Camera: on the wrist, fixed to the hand. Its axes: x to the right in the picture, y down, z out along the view.
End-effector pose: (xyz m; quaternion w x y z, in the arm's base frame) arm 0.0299 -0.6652 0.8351 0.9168 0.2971 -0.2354 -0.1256
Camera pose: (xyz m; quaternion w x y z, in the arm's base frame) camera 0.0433 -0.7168 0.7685 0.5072 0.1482 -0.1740 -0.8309
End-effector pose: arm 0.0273 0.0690 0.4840 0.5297 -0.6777 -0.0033 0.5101
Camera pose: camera 0.0937 0.0869 0.5346 0.5654 -0.4042 -0.7022 0.1542
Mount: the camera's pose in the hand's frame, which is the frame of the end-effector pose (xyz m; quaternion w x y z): 0.0068 -0.0799 -0.0292 0.6544 -0.1886 -0.2684 -0.6813
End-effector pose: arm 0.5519 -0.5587 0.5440 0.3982 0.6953 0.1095 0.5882
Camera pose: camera 0.5527 -0.4894 0.4942 0.8218 0.4632 0.3276 -0.0523
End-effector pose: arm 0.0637 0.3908 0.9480 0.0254 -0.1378 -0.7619 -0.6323
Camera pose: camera 0.0339 0.3507 0.8788 0.6447 -0.2544 0.4800 0.5378
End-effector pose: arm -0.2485 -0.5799 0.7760 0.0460 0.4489 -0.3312 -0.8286
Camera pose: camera -0.2122 -0.5352 0.7130 0.5387 -0.2883 -0.2330 0.7566
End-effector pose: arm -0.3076 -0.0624 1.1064 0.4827 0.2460 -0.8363 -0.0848
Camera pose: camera -0.2593 -0.1320 1.0965 0.0800 0.6169 -0.4932 -0.6081
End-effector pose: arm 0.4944 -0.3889 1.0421 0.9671 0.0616 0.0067 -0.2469
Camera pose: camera 0.4627 -0.4581 1.0036 0.4780 -0.2129 -0.1666 -0.8357
